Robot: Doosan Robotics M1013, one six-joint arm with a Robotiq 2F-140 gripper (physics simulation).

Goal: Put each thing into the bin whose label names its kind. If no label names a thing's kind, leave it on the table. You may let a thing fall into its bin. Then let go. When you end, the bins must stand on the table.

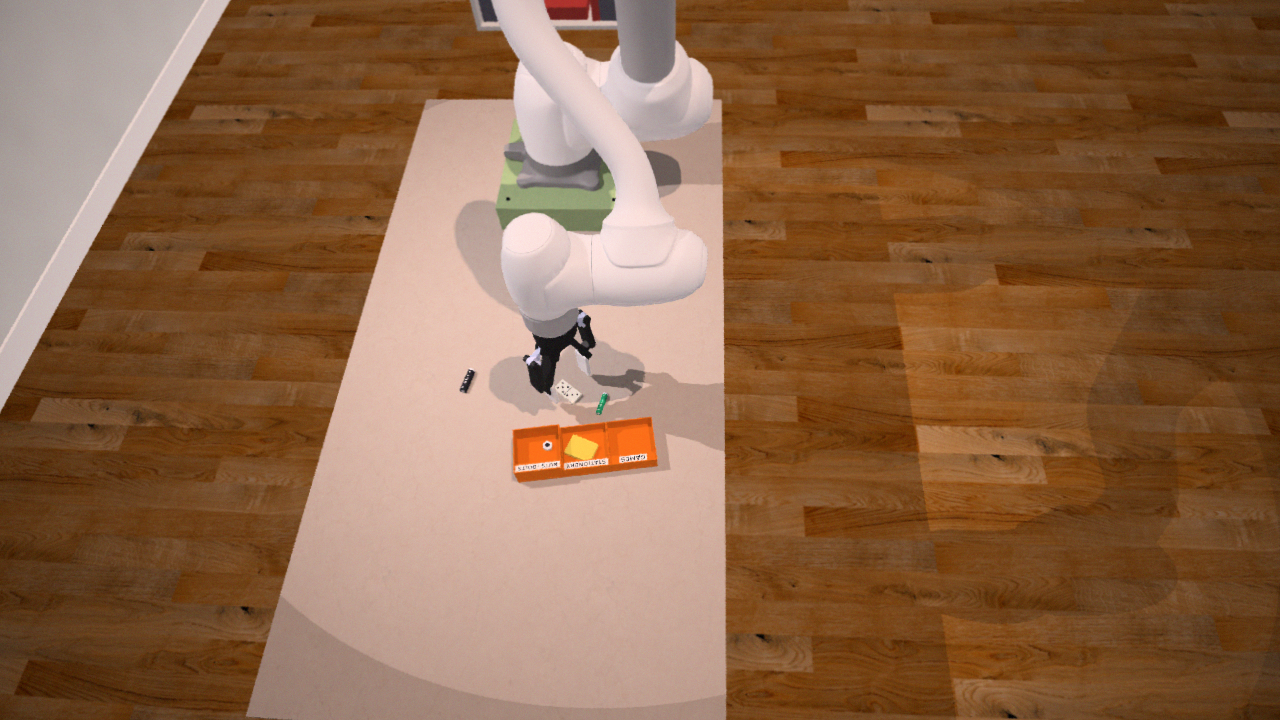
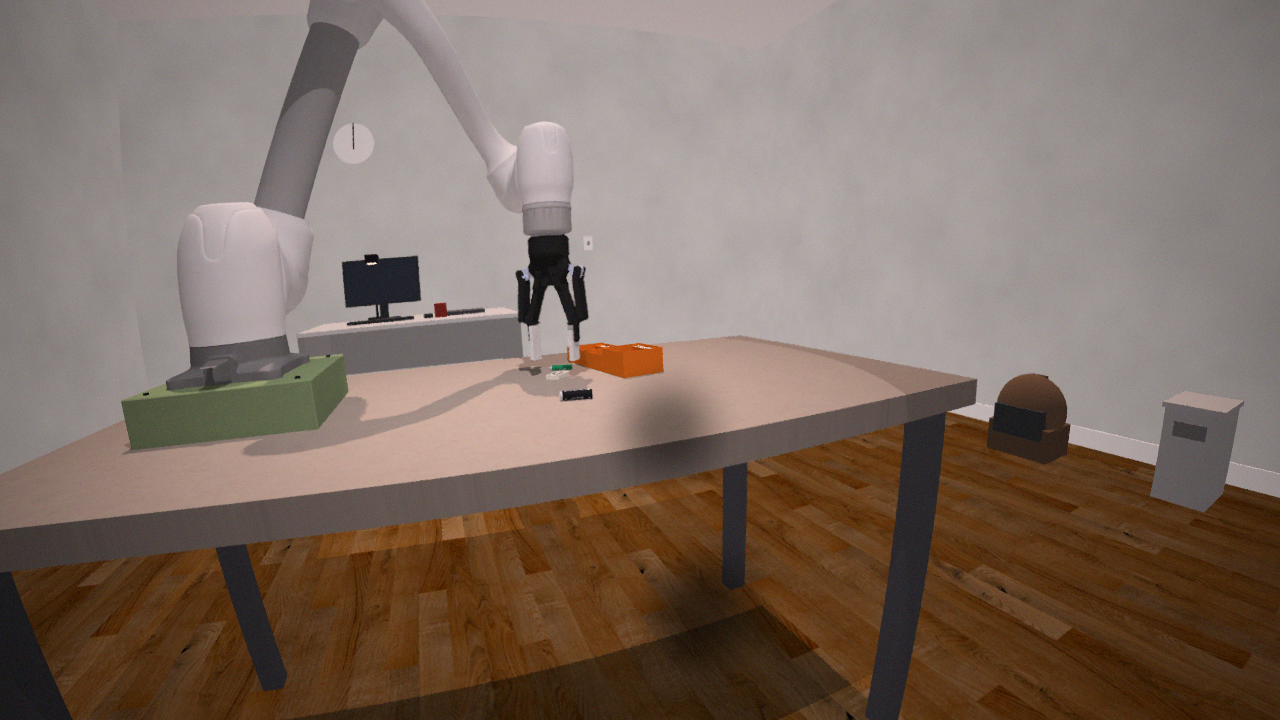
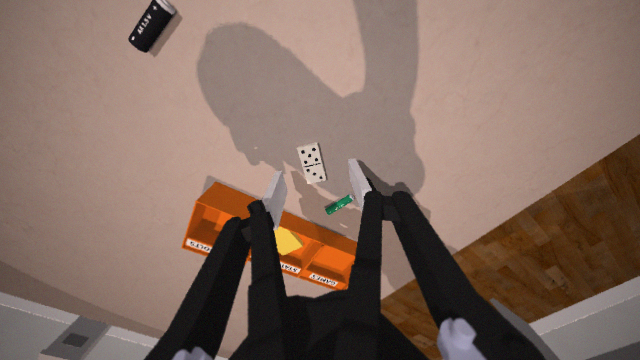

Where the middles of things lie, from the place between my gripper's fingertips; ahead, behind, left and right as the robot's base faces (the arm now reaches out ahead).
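An orange three-part bin (image 1: 628, 444) is in the scene, 50 mm to the left of my hand, 120 mm ahead of it and 10 mm below it. As for the white domino (image 3: 310, 157), I see it 10 mm to the right of my hand and 30 mm below it.
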